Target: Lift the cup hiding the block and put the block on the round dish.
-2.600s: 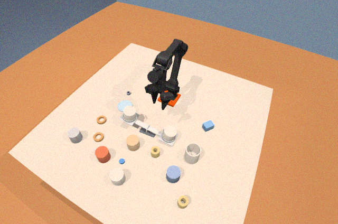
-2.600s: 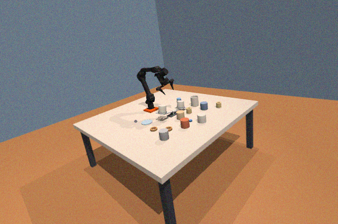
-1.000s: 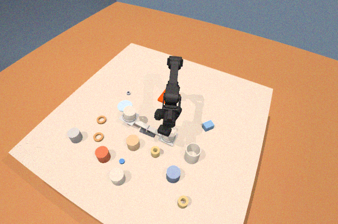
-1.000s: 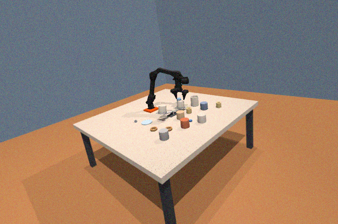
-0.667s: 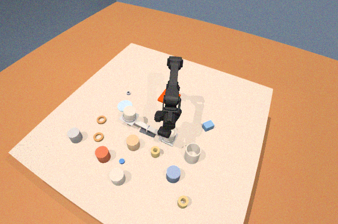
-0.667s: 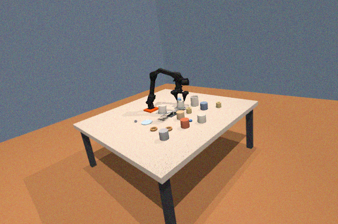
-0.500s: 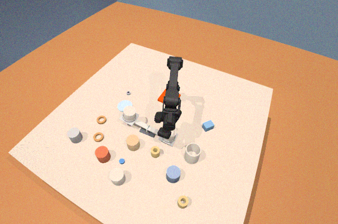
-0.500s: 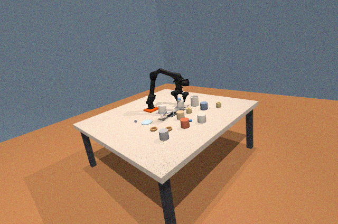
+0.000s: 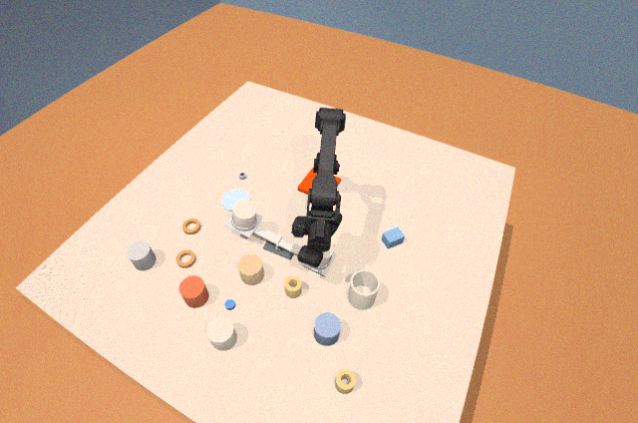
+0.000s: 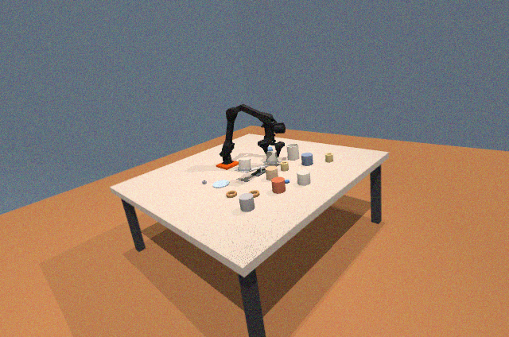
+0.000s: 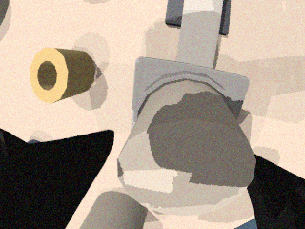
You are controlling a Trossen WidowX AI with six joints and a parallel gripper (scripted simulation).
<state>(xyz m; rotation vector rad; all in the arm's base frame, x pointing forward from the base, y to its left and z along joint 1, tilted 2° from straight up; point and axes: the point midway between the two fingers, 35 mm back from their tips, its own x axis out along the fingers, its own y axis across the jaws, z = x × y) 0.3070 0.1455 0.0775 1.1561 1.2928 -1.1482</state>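
Now: gripper tip 20 mm above the grey block. From my gripper tip the other things lie so: balance 10 mm ahead, 140 mm to the right, 20 mm below; then pale grey cup 20 mm to the left; then tan cup 130 mm ahead, 140 mm to the right, 30 mm below.
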